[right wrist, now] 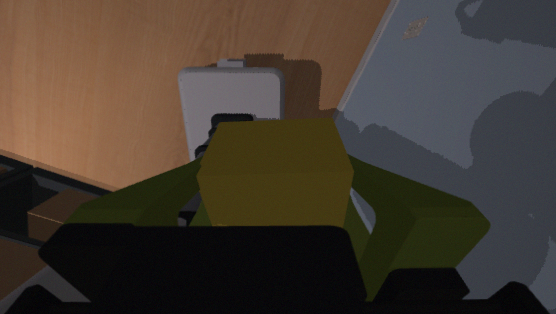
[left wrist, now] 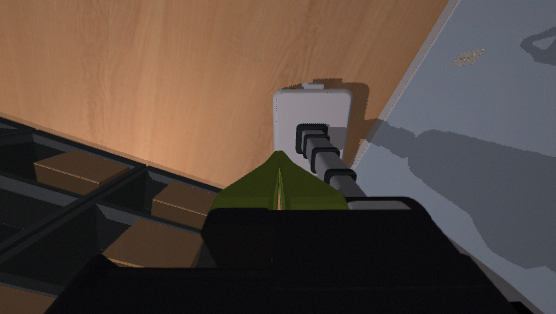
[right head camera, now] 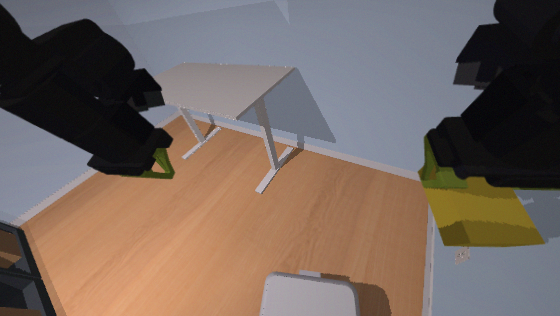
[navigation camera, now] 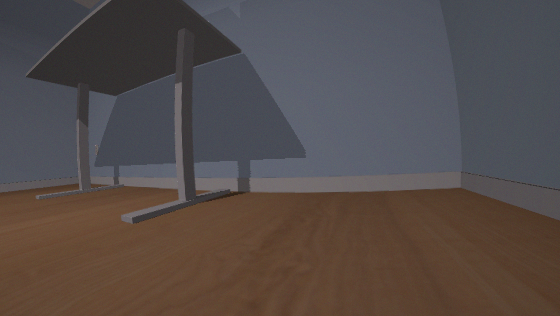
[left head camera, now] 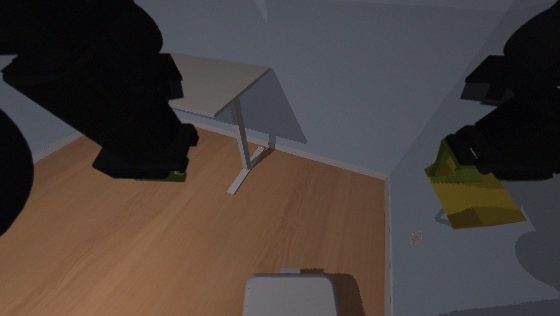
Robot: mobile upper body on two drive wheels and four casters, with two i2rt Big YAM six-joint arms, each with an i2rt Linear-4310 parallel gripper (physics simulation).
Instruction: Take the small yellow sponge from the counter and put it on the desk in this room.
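Frame: origin at the left arm's base, x ahead, y up, z right, level; metres.
Where they show: left gripper, fingertip midpoint: [left wrist: 278, 157] [right head camera: 172, 175] [left head camera: 184, 178]; right gripper, fingertip midpoint: [right wrist: 276, 156] [right head camera: 448, 183] [left head camera: 448, 178].
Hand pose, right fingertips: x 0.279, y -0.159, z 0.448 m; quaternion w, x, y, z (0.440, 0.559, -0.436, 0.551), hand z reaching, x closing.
Observation:
Things, the pixels of their top centre, and the offset from my right fingertips. Level surfaces: height alone.
- yellow sponge, middle of its top: [right wrist: 280, 259] [right head camera: 487, 183] [left head camera: 487, 177] dx -0.032, dy +0.046, dz +0.002 m
- grey desk, its level: dy -0.301 m
- wall socket, middle of its top: [right wrist: 422, 26] [right head camera: 468, 251] [left head camera: 421, 234] [left wrist: 478, 56] dx +0.192, dy -0.794, dz +0.529 m
My right gripper [left head camera: 456, 172] is shut on the yellow sponge [left head camera: 478, 202], a flat yellow block that sticks out below the green fingers at the right of both head views. It also shows in the right head view [right head camera: 484, 212] and fills the middle of the right wrist view [right wrist: 273, 171], held in the air over the floor by the wall. The grey desk [right head camera: 227, 88] with a bare top stands ahead against the far wall; it also shows in the left head view [left head camera: 215, 84] and the navigation view [navigation camera: 128, 47]. My left gripper [left wrist: 278, 157] [right head camera: 162, 167] is shut and empty, held up at the left.
A wooden floor lies between me and the desk. Blue walls meet in a corner at the right [left head camera: 388, 177], with a wall socket [right head camera: 462, 254] low down. A dark shelf unit with brown boxes [left wrist: 80, 171] stands to the left. My grey base [left head camera: 289, 294] shows at the bottom.

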